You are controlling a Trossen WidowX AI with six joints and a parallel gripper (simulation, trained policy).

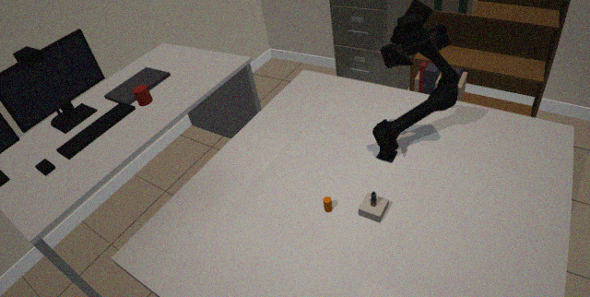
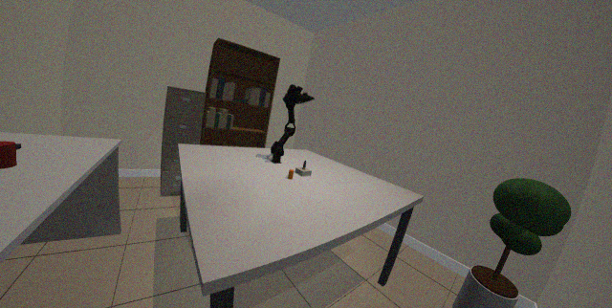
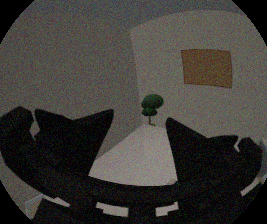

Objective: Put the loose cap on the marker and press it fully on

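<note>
The orange cap is 480 mm below my gripper tip, 230 mm to the right of it and 200 mm ahead of it. From my gripper tip the other things lie so: dark marker: 430 mm below, 140 mm ahead, 90 mm to the right; pale holder block: 490 mm below, 140 mm ahead, 90 mm to the right.
</note>
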